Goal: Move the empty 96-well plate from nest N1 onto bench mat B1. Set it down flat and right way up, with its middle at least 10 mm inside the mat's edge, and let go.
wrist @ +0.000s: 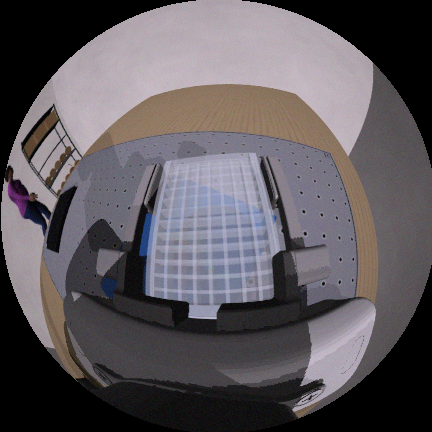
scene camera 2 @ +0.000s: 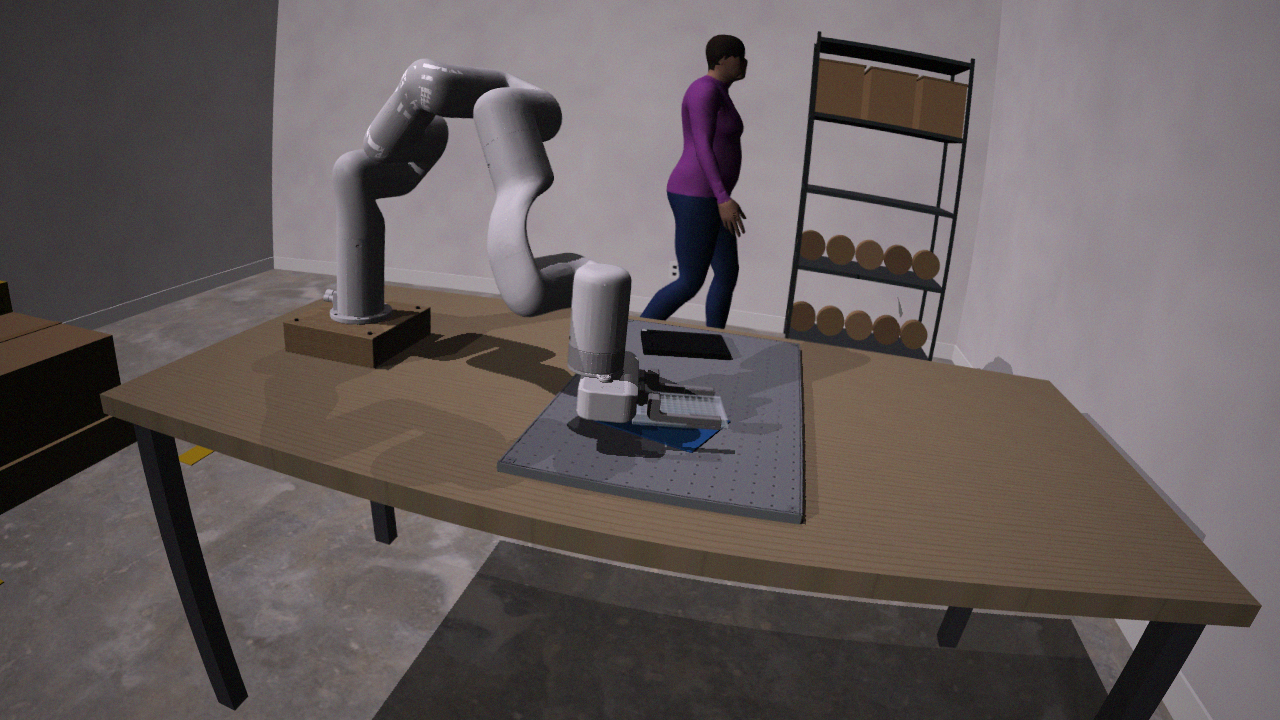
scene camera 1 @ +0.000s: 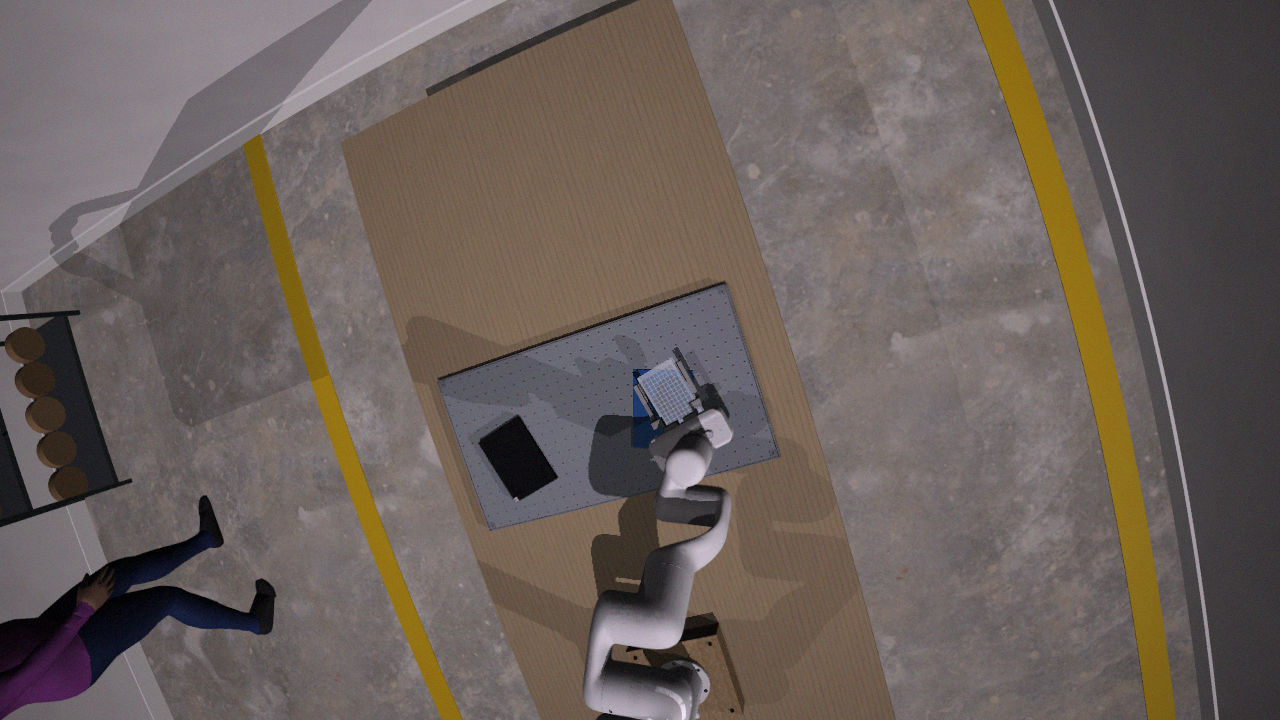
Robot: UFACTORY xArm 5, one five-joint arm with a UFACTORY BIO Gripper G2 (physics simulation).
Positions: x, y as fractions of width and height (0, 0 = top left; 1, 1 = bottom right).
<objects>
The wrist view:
my gripper: 0.48, 0.38
96-well plate: 0.49, 0.55
black nest: 0.13, 0.52
</objects>
